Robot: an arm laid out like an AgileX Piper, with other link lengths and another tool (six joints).
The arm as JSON. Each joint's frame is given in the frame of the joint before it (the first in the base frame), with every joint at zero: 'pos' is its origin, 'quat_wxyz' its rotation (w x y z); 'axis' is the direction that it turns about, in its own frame. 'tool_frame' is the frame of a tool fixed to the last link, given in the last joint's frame.
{
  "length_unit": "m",
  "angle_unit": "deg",
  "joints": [
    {
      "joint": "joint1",
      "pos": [
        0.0,
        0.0,
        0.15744
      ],
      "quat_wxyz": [
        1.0,
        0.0,
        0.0,
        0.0
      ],
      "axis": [
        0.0,
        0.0,
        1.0
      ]
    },
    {
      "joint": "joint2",
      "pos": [
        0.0,
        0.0,
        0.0
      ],
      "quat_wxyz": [
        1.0,
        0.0,
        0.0,
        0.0
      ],
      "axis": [
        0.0,
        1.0,
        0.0
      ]
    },
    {
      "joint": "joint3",
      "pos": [
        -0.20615,
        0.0,
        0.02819
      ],
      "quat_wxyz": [
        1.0,
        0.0,
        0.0,
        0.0
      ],
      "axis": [
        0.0,
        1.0,
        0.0
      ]
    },
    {
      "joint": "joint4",
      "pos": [
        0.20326,
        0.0,
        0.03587
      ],
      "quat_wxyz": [
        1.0,
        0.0,
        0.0,
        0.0
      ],
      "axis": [
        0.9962,
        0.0,
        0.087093
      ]
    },
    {
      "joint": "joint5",
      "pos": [
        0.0,
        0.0,
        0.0
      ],
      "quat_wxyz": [
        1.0,
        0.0,
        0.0,
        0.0
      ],
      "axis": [
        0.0,
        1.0,
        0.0
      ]
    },
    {
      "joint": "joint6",
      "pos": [
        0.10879,
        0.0,
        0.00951
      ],
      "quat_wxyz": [
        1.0,
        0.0,
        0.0,
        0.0
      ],
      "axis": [
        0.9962,
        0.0,
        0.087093
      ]
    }
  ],
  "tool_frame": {
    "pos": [
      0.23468,
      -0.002,
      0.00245
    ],
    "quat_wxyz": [
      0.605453,
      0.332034,
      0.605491,
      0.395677
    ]
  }
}
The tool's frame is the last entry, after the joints.
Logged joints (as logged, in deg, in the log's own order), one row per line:
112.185, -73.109, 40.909, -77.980, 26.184, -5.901
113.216, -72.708, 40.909, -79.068, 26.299, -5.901
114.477, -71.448, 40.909, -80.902, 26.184, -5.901
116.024, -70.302, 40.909, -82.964, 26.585, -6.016
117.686, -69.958, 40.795, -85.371, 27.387, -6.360
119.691, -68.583, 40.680, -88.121, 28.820, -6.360
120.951, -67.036, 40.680, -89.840, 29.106, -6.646
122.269, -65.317, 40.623, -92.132, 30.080, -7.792
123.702, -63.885, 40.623, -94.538, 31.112, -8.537
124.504, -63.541, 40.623, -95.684, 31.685, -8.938
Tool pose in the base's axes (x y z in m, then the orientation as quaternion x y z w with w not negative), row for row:
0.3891, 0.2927, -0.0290, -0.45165, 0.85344, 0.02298, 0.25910
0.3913, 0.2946, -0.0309, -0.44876, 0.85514, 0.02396, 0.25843
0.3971, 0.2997, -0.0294, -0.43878, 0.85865, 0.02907, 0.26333
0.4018, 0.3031, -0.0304, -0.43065, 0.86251, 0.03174, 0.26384
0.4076, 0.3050, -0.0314, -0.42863, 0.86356, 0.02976, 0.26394
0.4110, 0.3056, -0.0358, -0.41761, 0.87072, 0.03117, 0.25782
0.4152, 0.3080, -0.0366, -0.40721, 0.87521, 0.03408, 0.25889
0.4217, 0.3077, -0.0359, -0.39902, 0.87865, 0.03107, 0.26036
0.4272, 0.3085, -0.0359, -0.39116, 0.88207, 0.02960, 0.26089
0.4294, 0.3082, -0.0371, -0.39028, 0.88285, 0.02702, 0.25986
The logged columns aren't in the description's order. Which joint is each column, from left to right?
Columns, left to right: joint2, joint6, joint1, joint3, joint5, joint4.
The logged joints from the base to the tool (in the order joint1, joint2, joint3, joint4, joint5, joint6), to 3 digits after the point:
40.909, 112.185, -77.980, -5.901, 26.184, -73.109
40.909, 113.216, -79.068, -5.901, 26.299, -72.708
40.909, 114.477, -80.902, -5.901, 26.184, -71.448
40.909, 116.024, -82.964, -6.016, 26.585, -70.302
40.795, 117.686, -85.371, -6.360, 27.387, -69.958
40.680, 119.691, -88.121, -6.360, 28.820, -68.583
40.680, 120.951, -89.840, -6.646, 29.106, -67.036
40.623, 122.269, -92.132, -7.792, 30.080, -65.317
40.623, 123.702, -94.538, -8.537, 31.112, -63.885
40.623, 124.504, -95.684, -8.938, 31.685, -63.541

